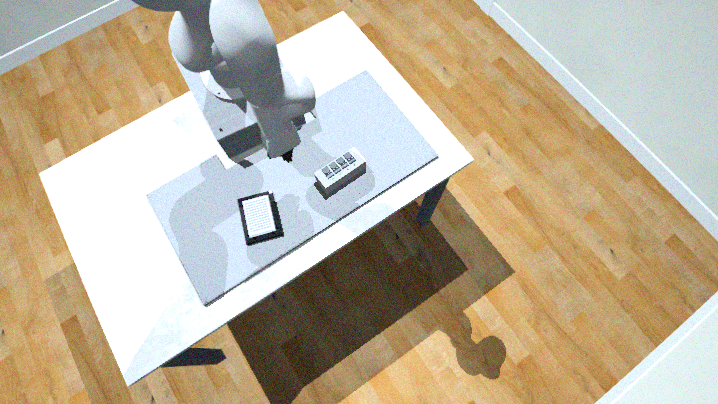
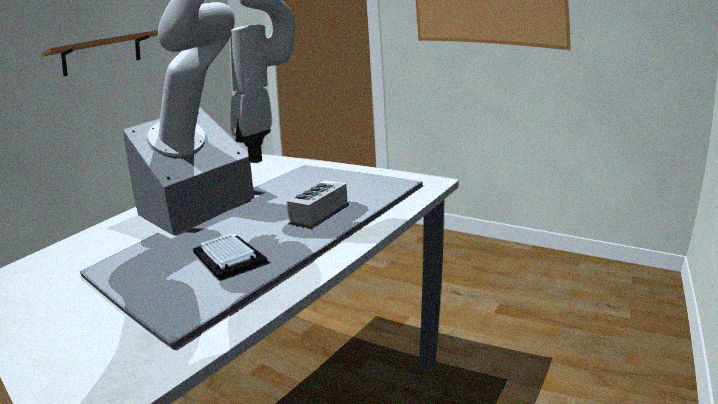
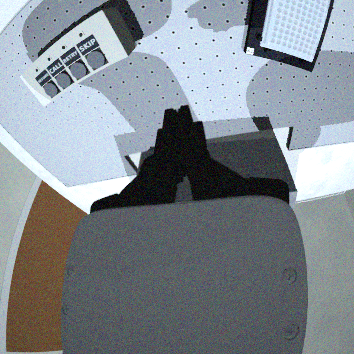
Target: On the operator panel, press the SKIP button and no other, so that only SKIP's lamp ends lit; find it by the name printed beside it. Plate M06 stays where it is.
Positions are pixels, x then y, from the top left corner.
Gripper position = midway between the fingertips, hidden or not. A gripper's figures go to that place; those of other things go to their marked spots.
My gripper (image 2: pixel 255 162) is 110 cm from the lens. A white plate (image 2: pixel 228 249) is 100 cm from the lens. An operator panel (image 2: pixel 309 210) is 111 cm from the lens. The marked spots on the operator panel and the white plate are 24 cm apart.
